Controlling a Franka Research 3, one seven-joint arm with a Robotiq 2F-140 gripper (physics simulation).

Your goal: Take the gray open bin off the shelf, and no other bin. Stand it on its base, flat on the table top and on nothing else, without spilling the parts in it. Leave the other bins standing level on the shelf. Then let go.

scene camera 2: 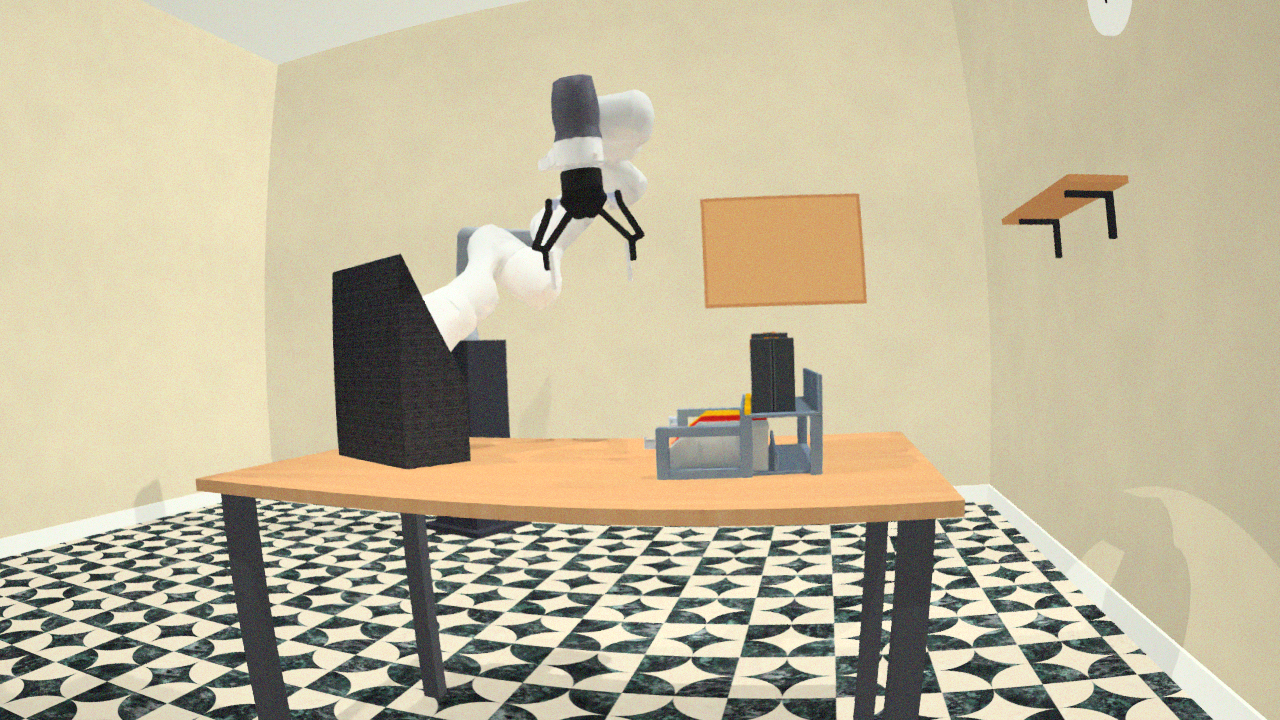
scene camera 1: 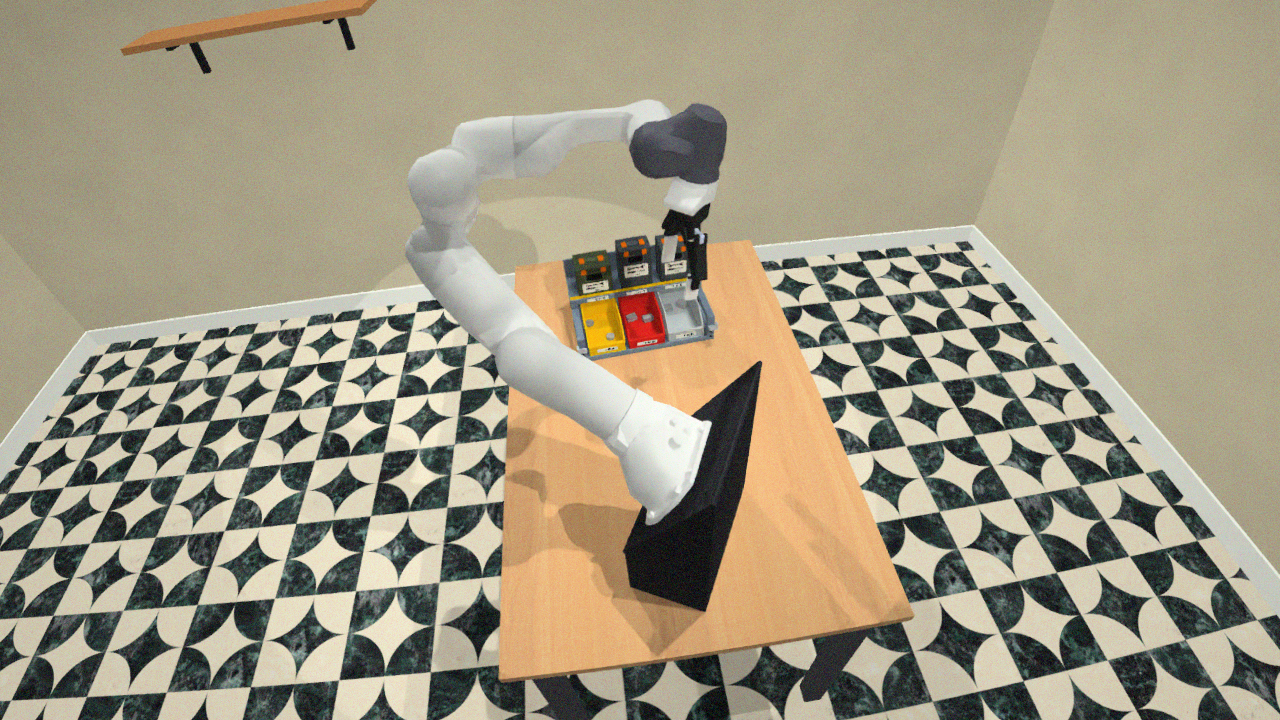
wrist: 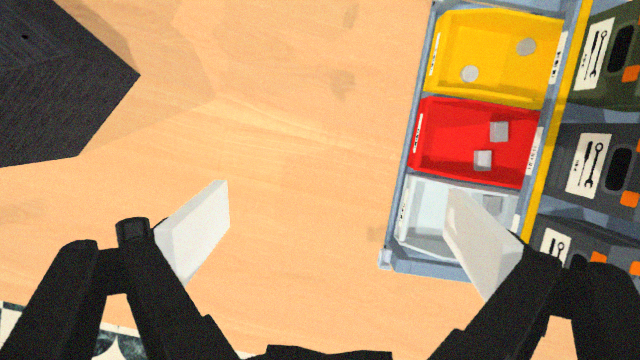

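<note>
The gray open bin point(scene camera 1: 682, 318) point(scene camera 2: 707, 453) point(wrist: 424, 210) stands in the right-hand bay of the blue-gray shelf point(scene camera 2: 662, 454) point(wrist: 430, 270) in scene camera 1, beside the red bin point(scene camera 1: 640, 331) point(wrist: 455, 137). A small gray part shows in it in the wrist view; one finger hides some of its inside. The yellow bin point(scene camera 1: 598, 338) point(wrist: 492, 40) stands at the other end, past the red one. My gripper point(scene camera 1: 681, 269) point(scene camera 2: 592, 271) point(wrist: 335, 208) is wide open and empty, high above the table. It is well above the shelf and to its robot side in scene camera 2.
Dark cases point(scene camera 1: 633, 265) point(scene camera 2: 772, 371) point(wrist: 587, 165) and a green case point(scene camera 1: 591, 274) point(wrist: 607, 60) stand on the upper level behind the bins. The black robot mount point(scene camera 1: 689, 537) point(scene camera 2: 384, 376) point(wrist: 60, 95) stands on the wooden table point(scene camera 1: 572, 591) point(scene camera 2: 572, 488) point(wrist: 290, 130).
</note>
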